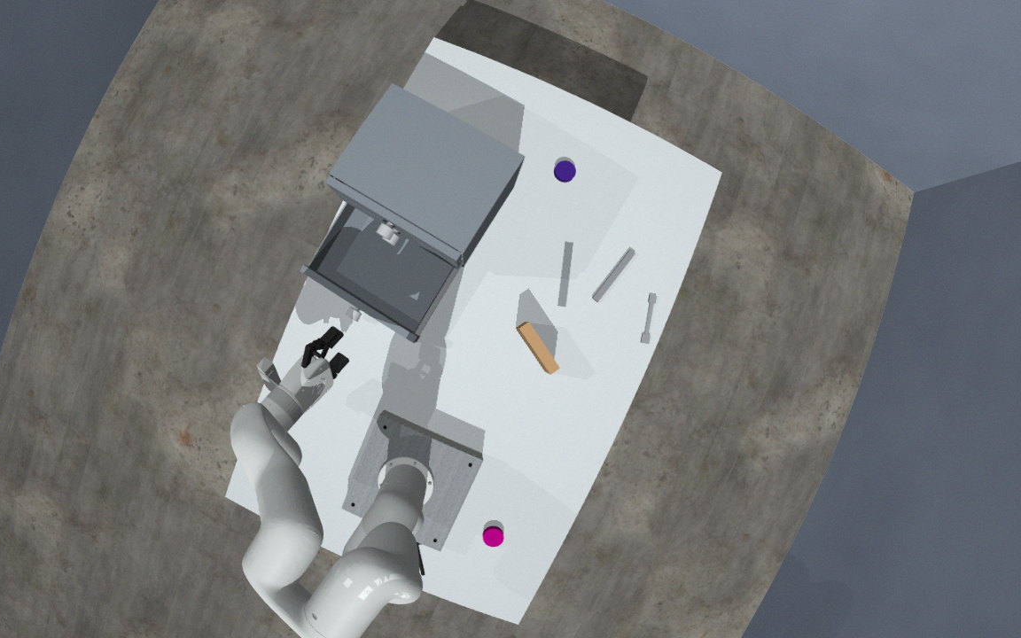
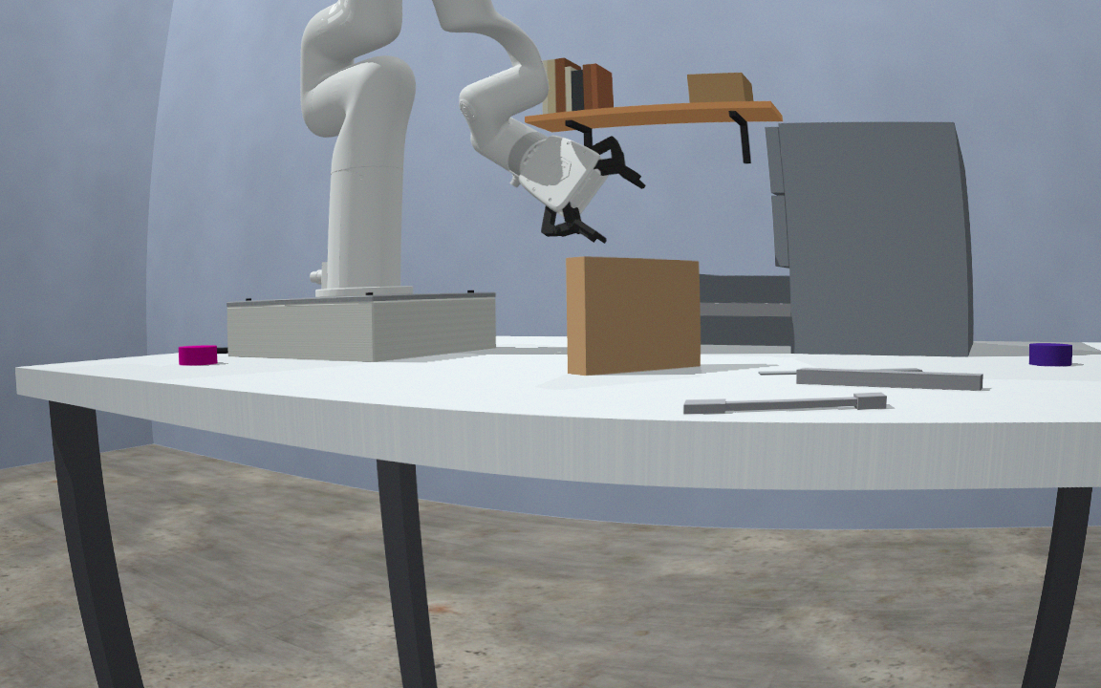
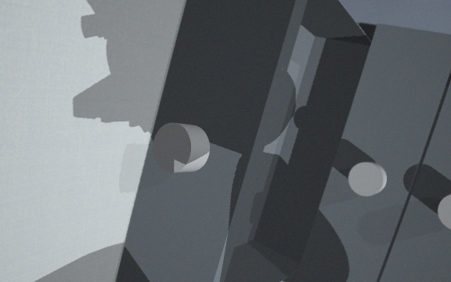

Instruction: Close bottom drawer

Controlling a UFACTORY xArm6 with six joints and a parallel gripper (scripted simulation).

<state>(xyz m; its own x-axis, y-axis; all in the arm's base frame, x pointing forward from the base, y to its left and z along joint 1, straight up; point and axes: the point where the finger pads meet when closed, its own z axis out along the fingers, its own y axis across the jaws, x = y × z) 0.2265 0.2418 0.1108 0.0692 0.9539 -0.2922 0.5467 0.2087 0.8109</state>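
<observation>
My hand is 19 cm short of the drawer, 15 cm above it and 1 cm to the right of it. The rest, counted from my hand: magenta disc: 49 cm to the right, 28 cm behind, 17 cm below; block: 37 cm to the right, 17 cm ahead, 13 cm below; purple disc: 58 cm ahead, 26 cm to the right, 17 cm below.
</observation>
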